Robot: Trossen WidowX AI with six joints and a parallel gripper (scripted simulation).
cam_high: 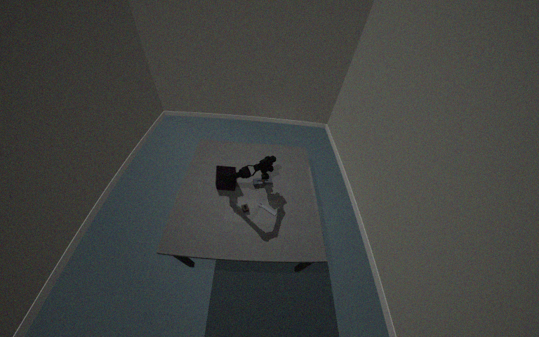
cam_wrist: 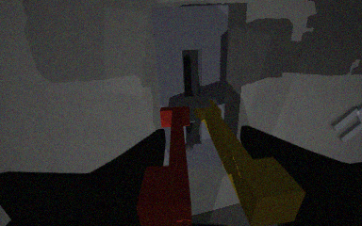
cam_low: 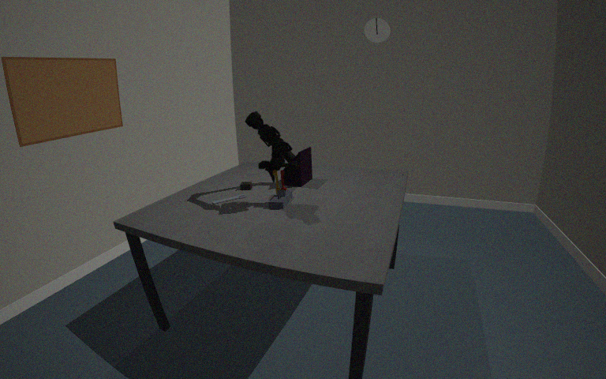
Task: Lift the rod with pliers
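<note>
My gripper tip is 1 cm to the left of the yellow handle. Also, from my gripper tip: holster block 18 cm behind, 28 cm to the right, 9 cm below; then channel block 8 cm below.
</note>
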